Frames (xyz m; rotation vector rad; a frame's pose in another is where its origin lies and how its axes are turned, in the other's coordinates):
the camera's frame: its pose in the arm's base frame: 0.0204 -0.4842 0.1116 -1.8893 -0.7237 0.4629
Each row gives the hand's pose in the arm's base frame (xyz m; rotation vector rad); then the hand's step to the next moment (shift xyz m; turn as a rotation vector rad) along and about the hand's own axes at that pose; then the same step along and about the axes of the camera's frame.
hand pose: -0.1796 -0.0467 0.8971 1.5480 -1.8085 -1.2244
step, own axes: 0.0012 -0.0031 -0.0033 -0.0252 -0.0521 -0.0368
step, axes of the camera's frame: 0.0016 0.0029 -0.0034 0.0566 0.0325 -0.0213
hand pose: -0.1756 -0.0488 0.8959 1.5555 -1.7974 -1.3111
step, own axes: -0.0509 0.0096 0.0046 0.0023 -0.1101 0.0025
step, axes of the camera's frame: 0.0363 -0.0303 0.0216 0.0453 0.0999 0.0102
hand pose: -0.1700 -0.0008 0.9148 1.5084 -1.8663 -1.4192
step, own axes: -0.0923 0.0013 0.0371 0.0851 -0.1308 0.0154
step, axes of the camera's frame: 0.0695 -0.0401 0.0588 -0.0205 0.1554 0.0035
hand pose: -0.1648 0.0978 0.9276 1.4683 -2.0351 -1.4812
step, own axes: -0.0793 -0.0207 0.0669 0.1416 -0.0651 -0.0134
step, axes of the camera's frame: 0.0728 -0.0115 0.0759 -0.0966 0.1190 -0.0313
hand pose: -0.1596 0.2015 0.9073 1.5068 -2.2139 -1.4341
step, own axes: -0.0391 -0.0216 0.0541 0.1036 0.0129 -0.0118
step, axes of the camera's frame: 0.0455 0.0099 0.0525 -0.0983 0.0336 -0.0158
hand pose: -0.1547 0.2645 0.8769 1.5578 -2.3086 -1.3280
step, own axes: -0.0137 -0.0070 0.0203 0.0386 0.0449 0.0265
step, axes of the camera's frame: 0.0164 0.0048 0.0189 -0.0535 -0.0137 0.0340
